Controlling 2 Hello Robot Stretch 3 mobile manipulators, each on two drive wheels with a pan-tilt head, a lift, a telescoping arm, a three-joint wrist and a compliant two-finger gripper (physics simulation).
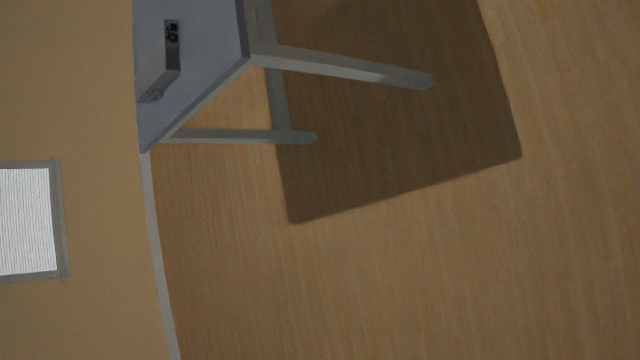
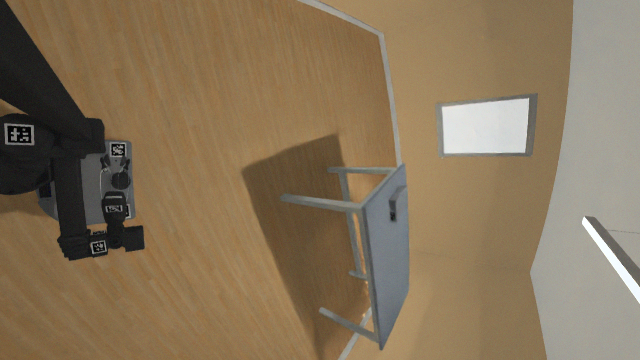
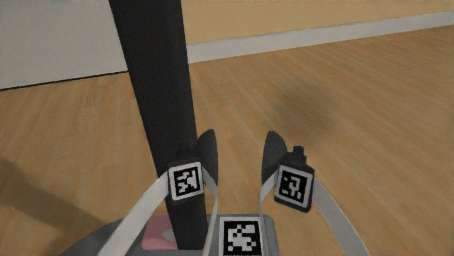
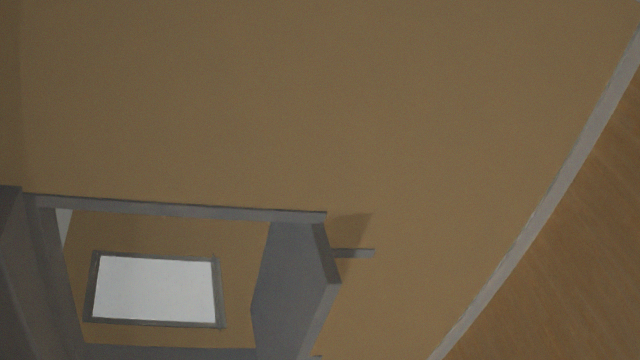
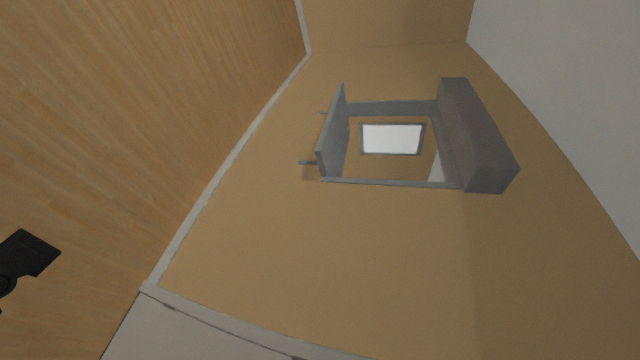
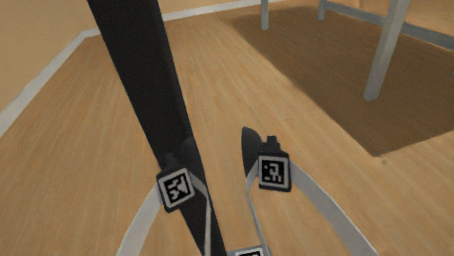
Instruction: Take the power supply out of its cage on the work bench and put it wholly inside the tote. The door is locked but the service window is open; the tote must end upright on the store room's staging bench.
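A grey box-like unit with black sockets (image 1: 172,57) (image 2: 393,202) lies on the blue-grey work bench (image 1: 210,45) (image 2: 387,260); I cannot tell power supply from cage. The r1 gripper (image 3: 240,157) (image 2: 115,163) is open and empty, folded in over its own base, away from the bench. The r2 gripper (image 6: 218,150) is open and empty above the floor beside its mast. The service window's grey frame (image 4: 175,210) (image 5: 390,183) is open, with a ledge (image 4: 290,290) (image 5: 332,142) on brackets. The tote and staging bench surface do not show.
A wall window (image 1: 27,220) (image 2: 485,126) is near the bench. Another window (image 4: 155,289) (image 5: 391,139) shows through the service opening. A long grey housing (image 5: 475,130) runs along the opening's top. A white door (image 5: 170,335) is beside it. Table legs (image 6: 385,55) stand ahead of r2's wrist.
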